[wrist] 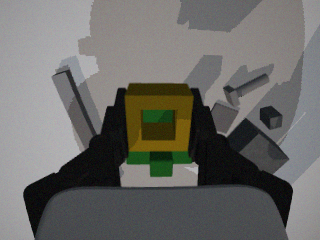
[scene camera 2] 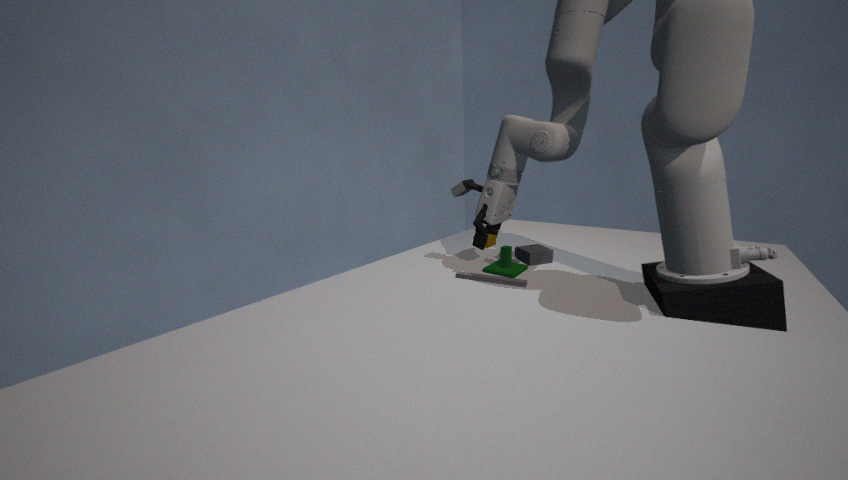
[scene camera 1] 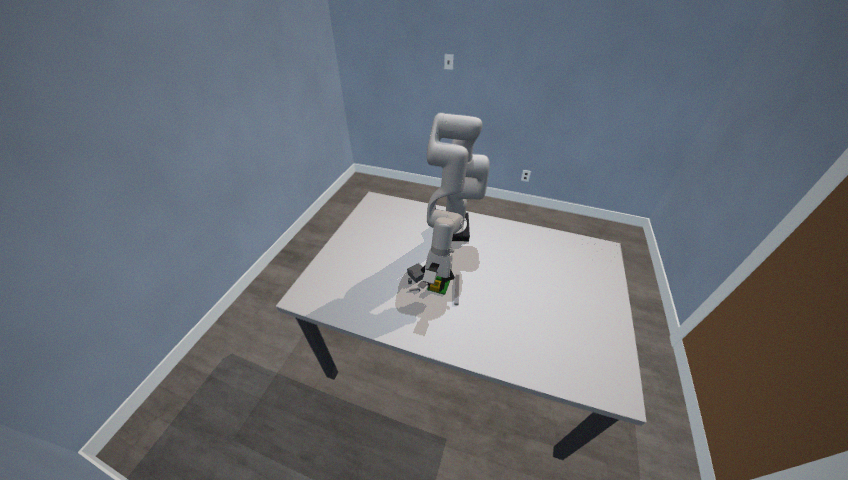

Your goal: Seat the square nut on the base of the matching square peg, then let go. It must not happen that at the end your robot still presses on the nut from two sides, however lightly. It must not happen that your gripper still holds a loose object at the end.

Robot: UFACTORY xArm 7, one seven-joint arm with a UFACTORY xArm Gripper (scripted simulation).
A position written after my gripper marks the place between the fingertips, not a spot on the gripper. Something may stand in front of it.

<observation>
In view: my gripper (scene camera 2: 483,245), a grey block (wrist: 247,139), a long grey bar (wrist: 63,81) and a green base (wrist: 161,163).
My gripper is seen too in the wrist view (wrist: 157,103) and in scene camera 1 (scene camera 1: 435,288).
</observation>
